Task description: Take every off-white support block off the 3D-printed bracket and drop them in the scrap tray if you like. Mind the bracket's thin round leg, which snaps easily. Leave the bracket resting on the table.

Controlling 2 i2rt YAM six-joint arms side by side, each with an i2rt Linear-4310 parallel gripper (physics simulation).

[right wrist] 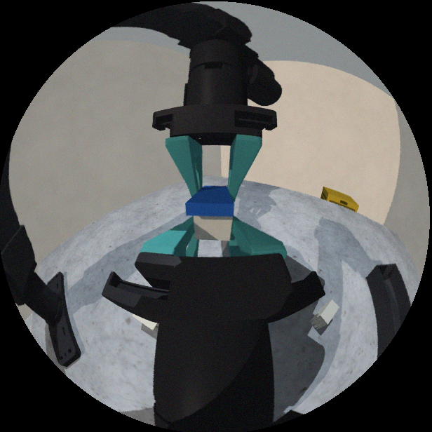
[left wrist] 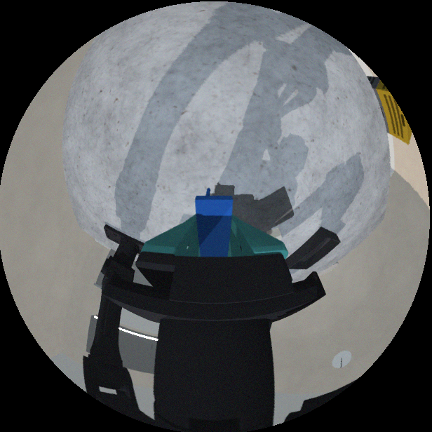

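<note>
The blue bracket point(left wrist: 214, 206) point(right wrist: 210, 208) is held above the table. My left gripper point(left wrist: 213, 217) point(right wrist: 213, 211) is shut on it. A thin blue round leg point(left wrist: 208, 192) sticks out at its far end in the left wrist view. My right gripper point(right wrist: 212, 217) faces the left one and is shut on an off-white support block point(right wrist: 213, 228), directly against or below the bracket; whether they still join is hidden. Two off-white pieces, one at the right point(right wrist: 327, 313) and one partly hidden at the left point(right wrist: 149, 322), lie on the table. The scrap tray cannot be made out clearly.
The grey speckled table point(left wrist: 195, 125) point(right wrist: 110, 370) lies below. A yellow box point(left wrist: 395, 115) point(right wrist: 340, 198) stands near its edge. A long black part point(right wrist: 391, 310) is at the right, and a black part with holes point(right wrist: 62, 325) is at the left in the right wrist view.
</note>
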